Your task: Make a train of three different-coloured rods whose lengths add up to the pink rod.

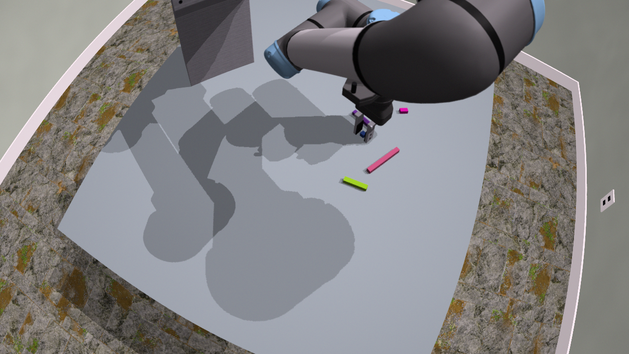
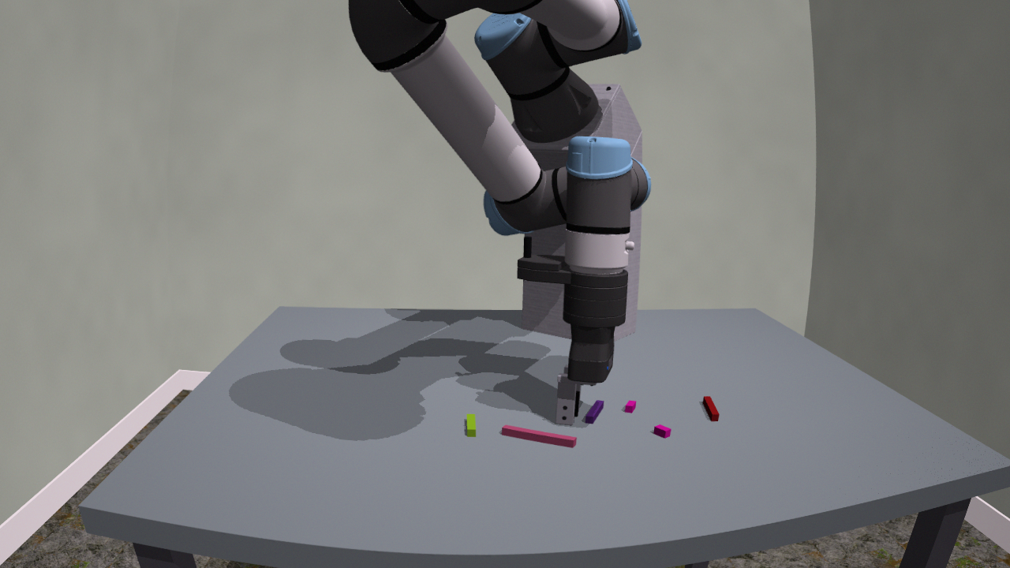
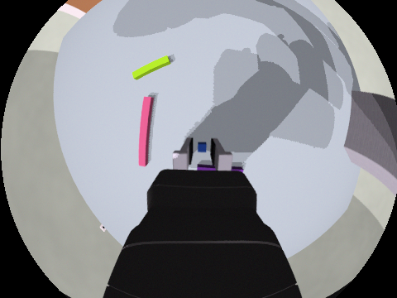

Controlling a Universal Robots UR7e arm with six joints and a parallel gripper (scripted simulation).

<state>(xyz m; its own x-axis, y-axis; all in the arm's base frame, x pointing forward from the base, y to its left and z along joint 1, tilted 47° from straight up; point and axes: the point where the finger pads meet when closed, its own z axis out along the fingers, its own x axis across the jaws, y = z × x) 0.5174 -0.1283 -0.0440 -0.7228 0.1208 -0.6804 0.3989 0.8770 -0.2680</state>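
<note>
Right now my hand is 10 mm above the small blue rod. Also, from my hand: lime rod (120 mm to the right, 10 mm below, 10 mm ahead); purple rod (40 mm to the left, 10 mm below, 10 mm behind); pink rod (60 mm ahead, 50 mm to the right, 10 mm below).
</note>
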